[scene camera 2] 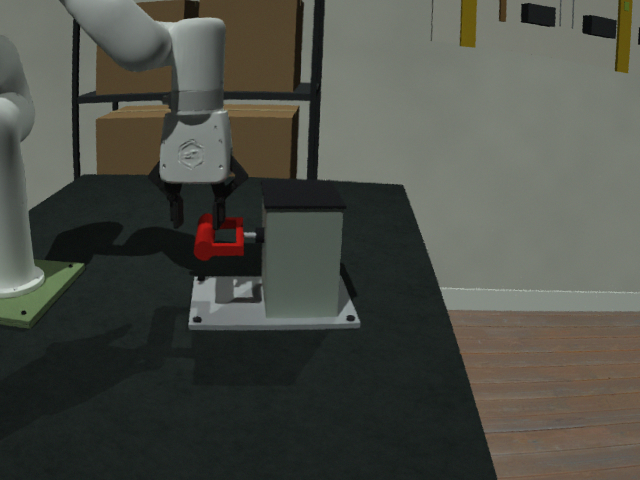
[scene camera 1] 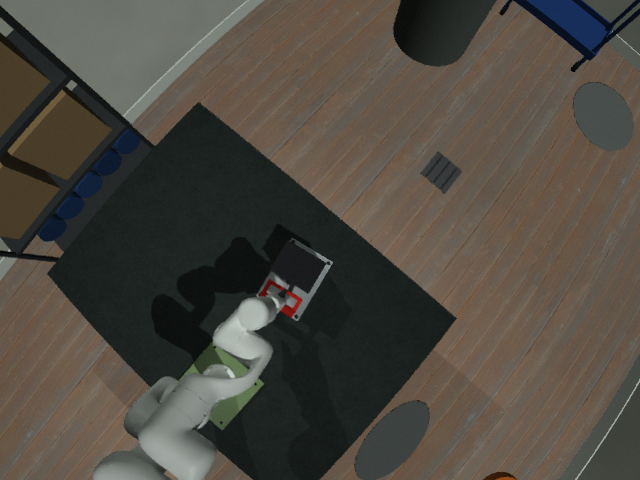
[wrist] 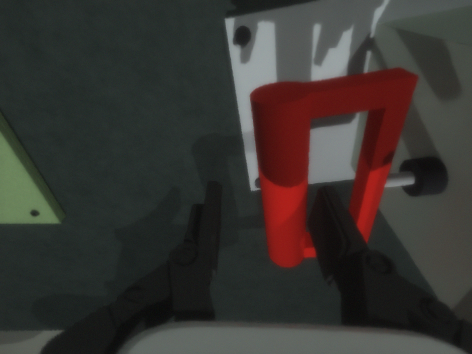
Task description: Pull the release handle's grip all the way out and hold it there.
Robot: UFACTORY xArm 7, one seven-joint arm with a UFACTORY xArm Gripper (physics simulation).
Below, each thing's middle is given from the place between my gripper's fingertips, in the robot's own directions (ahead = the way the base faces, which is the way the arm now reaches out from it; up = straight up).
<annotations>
The light base plate point(scene camera 2: 218, 302) lies 11 cm below my hand and 11 cm ahead of it.
</annotations>
